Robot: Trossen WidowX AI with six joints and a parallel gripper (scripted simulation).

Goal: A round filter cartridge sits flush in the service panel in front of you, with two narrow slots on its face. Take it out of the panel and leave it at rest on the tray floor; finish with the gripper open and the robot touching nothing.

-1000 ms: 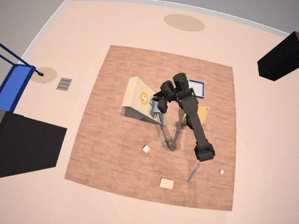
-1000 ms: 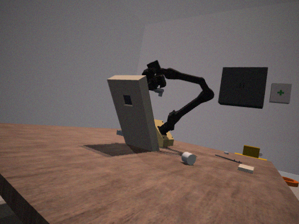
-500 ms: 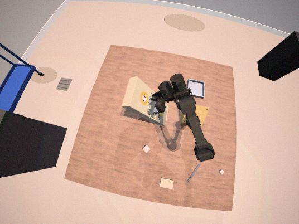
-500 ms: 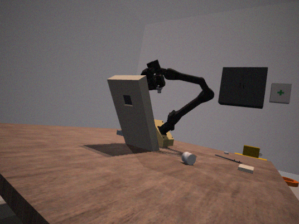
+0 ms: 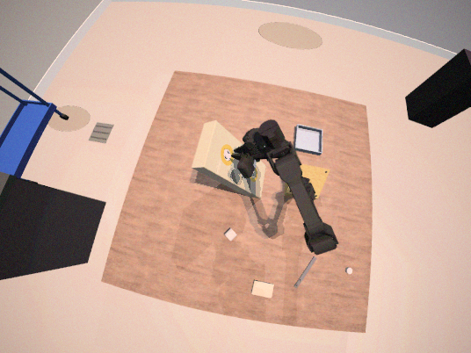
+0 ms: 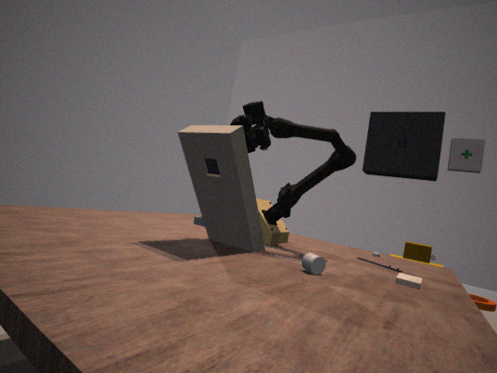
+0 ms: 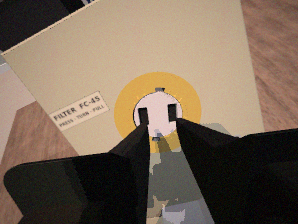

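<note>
The round grey filter cartridge lies 30 mm below my gripper tip and 30 mm ahead of it. The rest, counted from my gripper tip: cream block 490 mm to the left, 270 mm below, 270 mm behind.
</note>
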